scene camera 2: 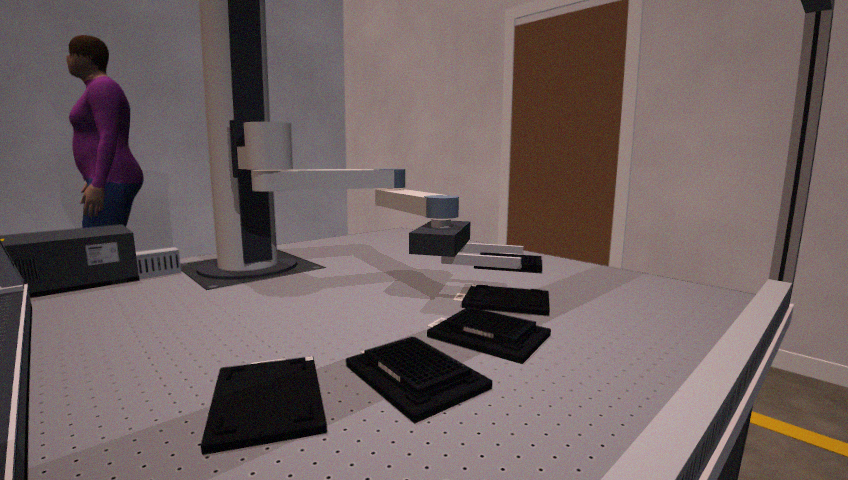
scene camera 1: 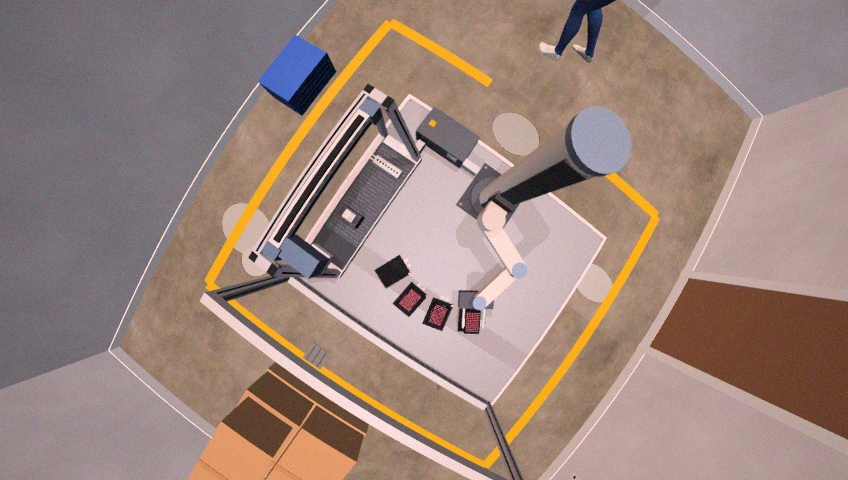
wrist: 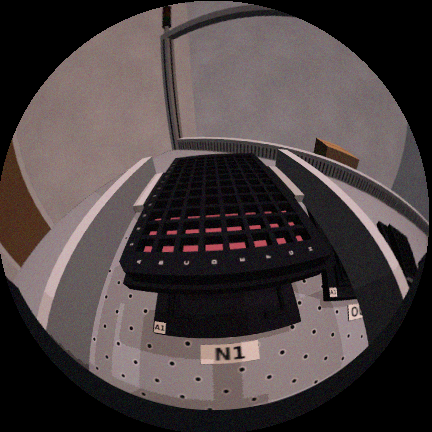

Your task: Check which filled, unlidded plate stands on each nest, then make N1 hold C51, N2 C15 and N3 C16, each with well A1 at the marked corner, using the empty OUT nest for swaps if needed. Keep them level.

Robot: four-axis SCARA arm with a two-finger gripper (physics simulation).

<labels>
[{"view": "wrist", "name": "my gripper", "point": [215,159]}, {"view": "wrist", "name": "out nest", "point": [327,275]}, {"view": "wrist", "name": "nest N1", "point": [232,314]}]
</labels>
